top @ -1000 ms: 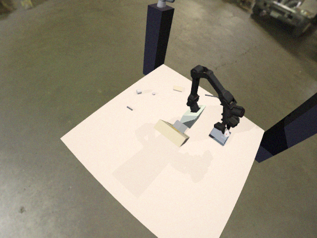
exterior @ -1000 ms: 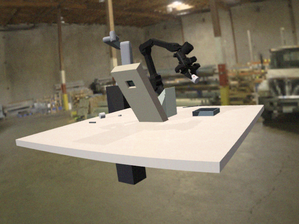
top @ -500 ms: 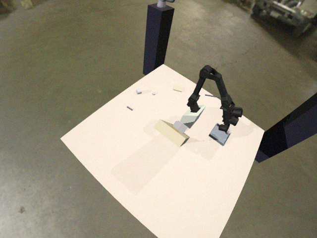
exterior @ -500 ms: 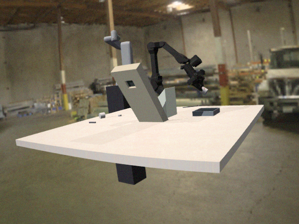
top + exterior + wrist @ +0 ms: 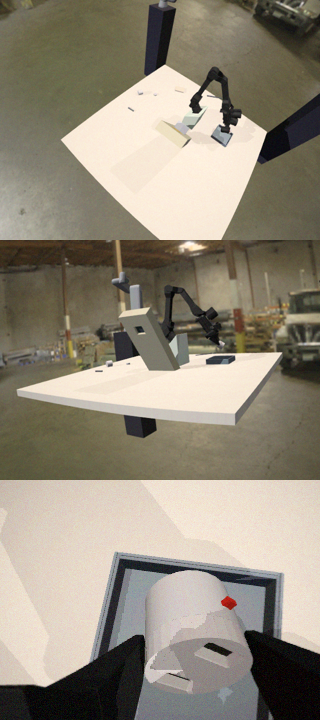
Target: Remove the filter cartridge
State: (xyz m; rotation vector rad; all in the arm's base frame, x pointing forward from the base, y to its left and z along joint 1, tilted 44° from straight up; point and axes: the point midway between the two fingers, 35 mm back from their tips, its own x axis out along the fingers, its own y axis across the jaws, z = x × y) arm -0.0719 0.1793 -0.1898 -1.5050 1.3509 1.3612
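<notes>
My gripper tip is 10 cm above the blue-grey tray. Round my gripper tip: tan pad (59 cm to the right, 14 cm behind, 11 cm below); dark bar (72 cm to the right, 38 cm ahead, 11 cm below); tiny white piece (70 cm to the right, 11 cm below, 10 cm ahead).
</notes>
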